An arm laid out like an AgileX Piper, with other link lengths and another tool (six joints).
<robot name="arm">
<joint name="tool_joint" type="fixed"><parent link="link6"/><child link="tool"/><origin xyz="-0.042 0.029 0.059" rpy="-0.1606 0 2.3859"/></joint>
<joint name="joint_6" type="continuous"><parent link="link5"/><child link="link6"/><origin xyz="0 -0.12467 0" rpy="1.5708 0 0"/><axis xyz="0 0 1"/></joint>
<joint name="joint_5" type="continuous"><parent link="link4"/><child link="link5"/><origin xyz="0 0 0" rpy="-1.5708 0 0"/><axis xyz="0 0 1"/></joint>
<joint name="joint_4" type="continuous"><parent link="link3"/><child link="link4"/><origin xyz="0.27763 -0.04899 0" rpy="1.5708 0 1.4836"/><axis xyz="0 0 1"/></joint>
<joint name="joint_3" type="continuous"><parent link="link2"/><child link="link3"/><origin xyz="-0.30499 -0.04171 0" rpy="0 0 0"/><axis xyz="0 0 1"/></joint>
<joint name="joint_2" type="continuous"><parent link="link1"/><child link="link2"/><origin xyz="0 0 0" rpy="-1.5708 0 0"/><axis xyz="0 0 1"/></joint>
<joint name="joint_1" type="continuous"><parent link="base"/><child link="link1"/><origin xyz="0 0 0.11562" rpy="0 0 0"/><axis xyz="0 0 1"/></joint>
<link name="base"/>
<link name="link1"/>
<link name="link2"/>
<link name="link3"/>
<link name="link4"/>
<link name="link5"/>
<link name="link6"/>
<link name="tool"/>
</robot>
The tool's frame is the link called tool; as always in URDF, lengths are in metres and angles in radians. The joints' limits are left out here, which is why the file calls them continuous.
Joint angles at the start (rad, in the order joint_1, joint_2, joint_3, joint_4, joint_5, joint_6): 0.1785, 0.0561, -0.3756, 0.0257, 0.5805, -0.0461
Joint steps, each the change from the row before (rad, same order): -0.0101, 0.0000, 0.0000, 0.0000, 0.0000, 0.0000; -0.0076, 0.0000, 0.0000, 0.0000, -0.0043, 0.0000; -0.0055, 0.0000, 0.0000, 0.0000, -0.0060, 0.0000; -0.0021, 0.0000, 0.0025, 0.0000, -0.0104, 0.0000; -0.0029, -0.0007, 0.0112, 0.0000, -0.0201, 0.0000; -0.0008, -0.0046, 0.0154, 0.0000, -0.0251, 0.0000; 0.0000, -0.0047, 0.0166, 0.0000, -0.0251, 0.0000; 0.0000, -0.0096, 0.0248, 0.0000, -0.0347, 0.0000; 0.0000, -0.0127, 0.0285, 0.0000, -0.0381, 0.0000; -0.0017, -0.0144, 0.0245, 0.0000, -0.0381, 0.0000; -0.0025, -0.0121, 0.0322, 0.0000, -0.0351, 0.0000; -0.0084, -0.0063, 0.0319, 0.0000, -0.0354, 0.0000; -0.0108, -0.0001, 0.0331, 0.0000, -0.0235, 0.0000; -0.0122, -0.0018, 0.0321, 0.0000, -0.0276, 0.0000
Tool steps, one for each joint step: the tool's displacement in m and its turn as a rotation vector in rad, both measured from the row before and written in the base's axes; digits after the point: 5 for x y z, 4 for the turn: 0.00056, -0.00127, 0.00000, 0.0000, 0.0000, -0.0101; 0.00038, -0.00099, 0.00081, 0.0007, -0.0042, -0.0077; 0.00024, -0.00073, 0.00113, 0.0010, -0.0059, -0.0056; 0.00036, -0.00028, 0.00086, 0.0013, -0.0078, -0.0023; 0.00138, -0.00028, -0.00102, 0.0016, -0.0095, -0.0034; 0.00097, -0.00008, -0.00141, 0.0024, -0.0141, -0.0014; 0.00102, 0.00004, -0.00195, 0.0022, -0.0130, -0.0006; 0.00097, -0.00002, -0.00312, 0.0032, -0.0192, -0.0008; 0.00072, -0.00007, -0.00373, 0.0036, -0.0220, -0.0009; -0.00019, -0.00045, -0.00177, 0.0045, -0.0276, -0.0026; 0.00139, -0.00032, -0.00611, 0.0025, -0.0148, -0.0034; 0.00256, -0.00100, -0.00680, 0.0016, -0.0097, -0.0093; 0.00411, -0.00113, -0.01050, -0.0011, 0.0094, -0.0114; 0.00335, -0.00153, -0.00914, -0.0002, 0.0027, -0.0129
